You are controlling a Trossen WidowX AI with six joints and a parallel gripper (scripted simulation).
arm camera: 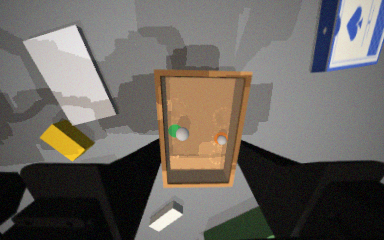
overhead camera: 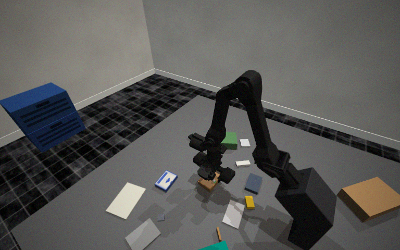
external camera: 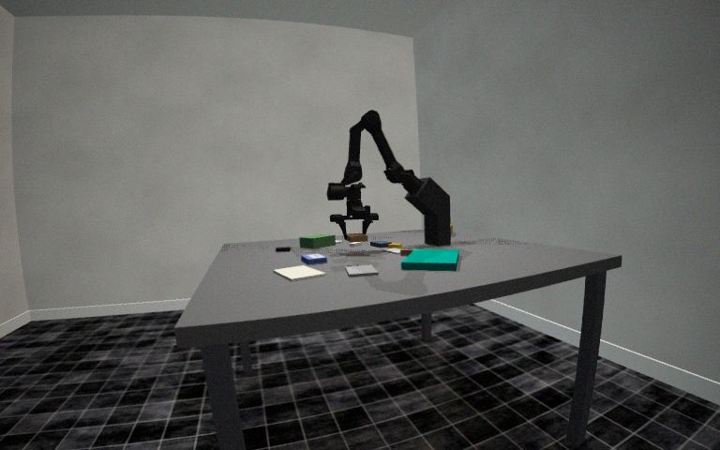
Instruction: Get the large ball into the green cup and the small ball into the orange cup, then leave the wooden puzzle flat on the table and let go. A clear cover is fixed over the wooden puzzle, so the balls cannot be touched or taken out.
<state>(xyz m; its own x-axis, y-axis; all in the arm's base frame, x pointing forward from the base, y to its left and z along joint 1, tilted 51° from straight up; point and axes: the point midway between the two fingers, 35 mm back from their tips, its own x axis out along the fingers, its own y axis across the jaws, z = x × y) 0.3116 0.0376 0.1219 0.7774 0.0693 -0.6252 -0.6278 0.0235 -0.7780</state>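
Right now the wooden puzzle is 3 cm below my hand and 1 cm to the left of it. Round my hand: slate-blue block: 14 cm behind, 13 cm to the right, 8 cm below; then yellow block: 18 cm behind, 8 cm below, 3 cm to the right; then white sheet: 16 cm behind, 9 cm below, 5 cm to the left.
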